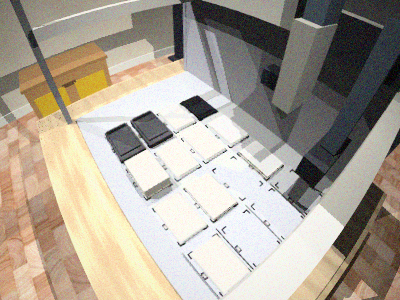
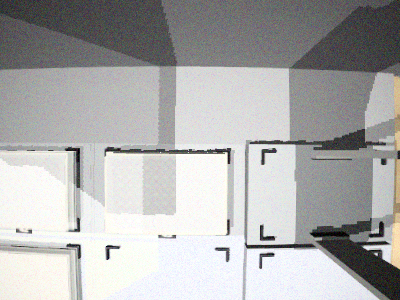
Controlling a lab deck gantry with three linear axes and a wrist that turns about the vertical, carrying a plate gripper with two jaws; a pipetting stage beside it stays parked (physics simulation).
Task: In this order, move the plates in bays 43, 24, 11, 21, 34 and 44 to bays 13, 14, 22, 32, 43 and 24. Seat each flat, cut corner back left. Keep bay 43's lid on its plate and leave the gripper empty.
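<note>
My gripper is down at bay 44, its jaws inside the corner marks, closer together than a plate is wide. It looks shut, with no plate visible between them. Bay 44 shows its bare surface. A white plate lies flat in bay 43. White plates also sit in bay 13, bay 14, bay 22 and bay 32. Bay 24 and bay 34 show bare. The lid and cut corners are too small to tell.
Dark raised blocks stand in bays 11 and 21. A black plate is in bay 41. A taller white piece stands in bay 12. Other white plates fill bays 23, 31 and 42.
</note>
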